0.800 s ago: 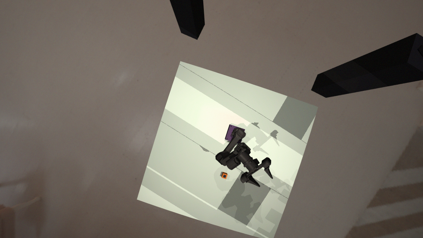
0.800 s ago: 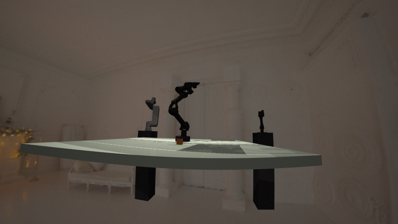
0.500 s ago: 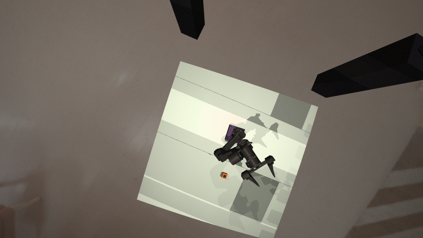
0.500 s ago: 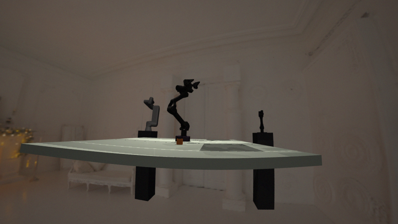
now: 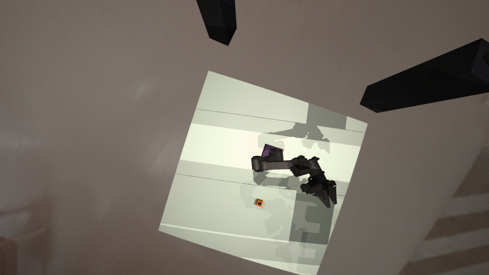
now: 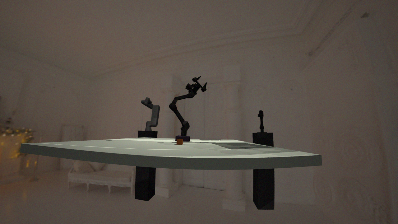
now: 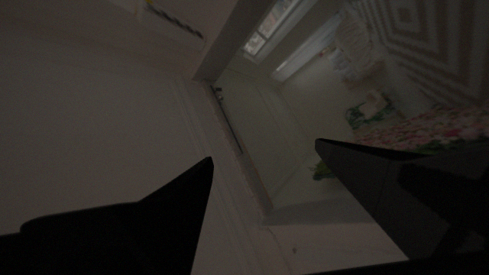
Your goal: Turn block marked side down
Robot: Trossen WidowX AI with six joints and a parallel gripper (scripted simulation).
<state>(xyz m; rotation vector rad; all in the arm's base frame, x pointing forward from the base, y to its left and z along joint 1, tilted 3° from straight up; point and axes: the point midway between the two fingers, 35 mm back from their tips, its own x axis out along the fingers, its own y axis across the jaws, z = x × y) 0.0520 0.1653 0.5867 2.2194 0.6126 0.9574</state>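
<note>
Right now my gripper tip is 610 mm above the block, 290 mm short of it and 150 mm to the left of it.
</note>
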